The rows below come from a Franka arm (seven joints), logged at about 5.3 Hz.
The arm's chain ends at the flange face. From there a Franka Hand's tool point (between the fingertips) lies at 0.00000 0.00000 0.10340 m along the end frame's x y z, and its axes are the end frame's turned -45 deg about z.
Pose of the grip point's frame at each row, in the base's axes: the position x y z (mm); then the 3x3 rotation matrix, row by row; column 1 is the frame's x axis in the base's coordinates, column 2 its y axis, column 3 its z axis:
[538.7, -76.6, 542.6], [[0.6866, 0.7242, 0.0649], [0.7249, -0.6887, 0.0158], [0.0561, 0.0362, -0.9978]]
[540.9, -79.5, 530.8], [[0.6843, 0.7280, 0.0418], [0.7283, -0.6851, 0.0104], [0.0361, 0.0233, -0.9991]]
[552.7, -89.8, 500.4], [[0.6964, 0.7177, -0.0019], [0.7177, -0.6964, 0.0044], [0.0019, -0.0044, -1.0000]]
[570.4, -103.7, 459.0], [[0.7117, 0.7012, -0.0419], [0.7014, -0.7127, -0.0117], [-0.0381, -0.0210, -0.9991]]
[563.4, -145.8, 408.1], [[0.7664, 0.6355, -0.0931], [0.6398, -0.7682, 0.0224], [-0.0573, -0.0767, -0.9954]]
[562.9, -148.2, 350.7], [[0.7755, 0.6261, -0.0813], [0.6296, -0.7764, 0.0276], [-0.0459, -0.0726, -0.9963]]
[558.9, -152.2, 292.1], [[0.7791, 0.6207, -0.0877], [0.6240, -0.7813, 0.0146], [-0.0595, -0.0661, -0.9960]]
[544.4, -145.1, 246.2], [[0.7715, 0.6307, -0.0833], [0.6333, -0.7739, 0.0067], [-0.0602, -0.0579, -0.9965]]
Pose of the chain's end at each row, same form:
[532.0, -78.2, 645.8], [[0.9976, 0.0266, 0.0649], [0.0256, -0.9996, 0.0158], [0.0653, -0.0141, -0.9978]]
[536.6, -80.6, 634.1], [[0.9986, 0.0309, 0.0418], [0.0305, -0.9994, 0.0104], [0.0420, -0.0091, -0.9991]]
[552.9, -90.3, 603.8], [[0.9999, 0.0151, -0.0019], [0.0151, -0.9999, 0.0044], [-0.0018, -0.0045, -1.0000]]
[574.7, -102.5, 562.3], [[0.9991, -0.0074, -0.0419], [-0.0080, -0.9999, -0.0117], [-0.0418, 0.0121, -0.9991]]
[573.0, -148.1, 511.0], [[0.9913, -0.0926, -0.0931], [-0.0908, -0.9956, 0.0224], [-0.0948, -0.0137, -0.9954]]
[571.3, -151.1, 453.7], [[0.9911, -0.1056, -0.0813], [-0.1038, -0.9942, 0.0276], [-0.0838, -0.0189, -0.9963]]
[568.0, -153.7, 395.1], [[0.9898, -0.1120, -0.0877], [-0.1112, -0.9937, 0.0146], [-0.0888, -0.0047, -0.9960]]
[553.0, -145.8, 349.2], [[0.9915, -0.0996, -0.0833], [-0.0994, -0.9950, 0.0067], [-0.0835, 0.0016, -0.9965]]

